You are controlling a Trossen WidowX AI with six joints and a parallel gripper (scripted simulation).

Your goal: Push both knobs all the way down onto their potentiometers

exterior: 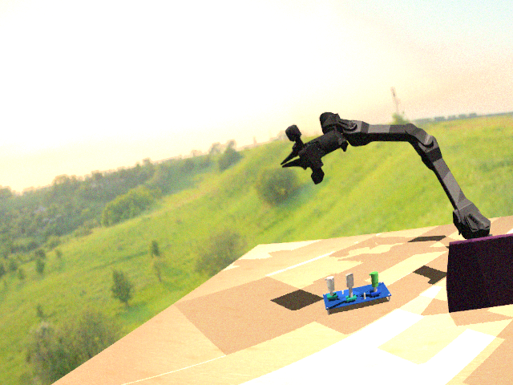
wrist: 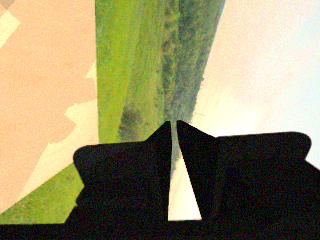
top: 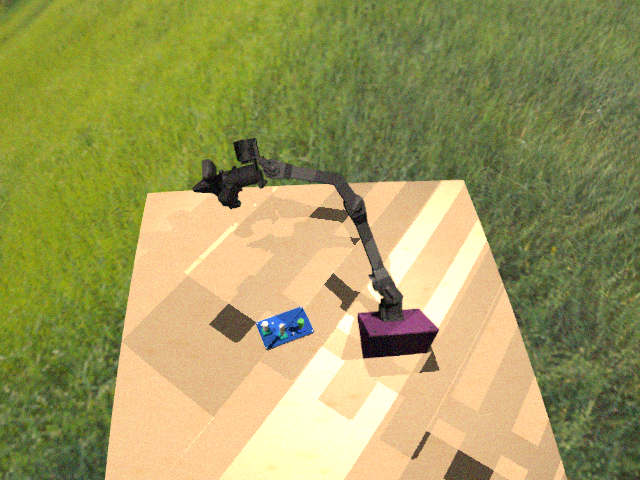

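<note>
My gripper tip is now 330 mm to the right of the green knob, 290 mm past it and 270 mm above it. The rest, counted from my gripper tip: grey knob 330 mm to the left, 270 mm below, 180 mm behind.
</note>
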